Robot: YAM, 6 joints.
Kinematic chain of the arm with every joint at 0, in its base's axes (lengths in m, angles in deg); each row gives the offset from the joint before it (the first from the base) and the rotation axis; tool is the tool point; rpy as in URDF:
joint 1: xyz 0 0 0.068 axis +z
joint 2: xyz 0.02 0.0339 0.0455 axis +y
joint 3: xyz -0.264 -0.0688 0 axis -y
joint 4: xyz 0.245 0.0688 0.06 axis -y
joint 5: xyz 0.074 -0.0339 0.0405 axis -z
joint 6: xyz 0.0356 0 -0.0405 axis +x
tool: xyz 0 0 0 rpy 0 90 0
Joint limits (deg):
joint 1: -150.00..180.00
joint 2: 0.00..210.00
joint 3: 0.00..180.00
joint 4: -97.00..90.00
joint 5: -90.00..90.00
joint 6: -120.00..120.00
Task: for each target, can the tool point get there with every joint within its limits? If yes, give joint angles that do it. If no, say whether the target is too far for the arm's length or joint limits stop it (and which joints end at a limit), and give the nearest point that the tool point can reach.
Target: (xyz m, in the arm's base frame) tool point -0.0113 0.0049 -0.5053
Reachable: no: joint limits stop it (at a limit: joint 2) | nearest point -0.0831 0.0360 -0.3440 | short by 0.179 m
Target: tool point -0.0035 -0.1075 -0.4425
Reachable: no: joint limits stop it (at a limit: joint 2) | nearest point -0.0044 -0.1343 -0.3618 | short by 0.085 m
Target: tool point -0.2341 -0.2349 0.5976
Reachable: yes | joints 40.33 39.54 139.48 18.21 50.79 -45.60
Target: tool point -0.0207 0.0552 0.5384
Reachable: yes | joints -104.31 36.19 70.32 72.47 71.25 -94.50
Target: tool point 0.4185 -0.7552 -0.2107
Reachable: no: too far | nearest point 0.2928 -0.5285 -0.1111 | short by 0.278 m
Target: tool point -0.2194 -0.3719 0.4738
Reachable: yes | joints 62.99 21.28 124.91 51.84 -48.20 31.93
